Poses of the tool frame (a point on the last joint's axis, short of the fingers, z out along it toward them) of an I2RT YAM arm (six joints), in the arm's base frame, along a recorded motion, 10 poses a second.
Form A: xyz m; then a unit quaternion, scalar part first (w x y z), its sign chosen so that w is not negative.
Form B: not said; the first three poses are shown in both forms.
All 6 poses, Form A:
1: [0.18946 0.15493 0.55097 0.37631 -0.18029 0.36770 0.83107]
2: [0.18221 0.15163 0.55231 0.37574 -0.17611 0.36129 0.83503]
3: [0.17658 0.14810 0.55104 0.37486 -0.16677 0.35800 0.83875]
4: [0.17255 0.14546 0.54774 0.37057 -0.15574 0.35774 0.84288]
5: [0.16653 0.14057 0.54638 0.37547 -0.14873 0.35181 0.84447]
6: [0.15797 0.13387 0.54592 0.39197 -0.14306 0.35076 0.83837]
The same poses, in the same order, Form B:
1: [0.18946 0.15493 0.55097 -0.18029 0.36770 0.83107 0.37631]
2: [0.18221 0.15163 0.55231 -0.17611 0.36129 0.83503 0.37574]
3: [0.17658 0.14810 0.55104 -0.16677 0.35800 0.83875 0.37486]
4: [0.17255 0.14546 0.54774 -0.15574 0.35774 0.84288 0.37057]
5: [0.16653 0.14057 0.54638 -0.14873 0.35181 0.84447 0.37547]
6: [0.15797 0.13387 0.54592 -0.14306 0.35076 0.83837 0.39197]
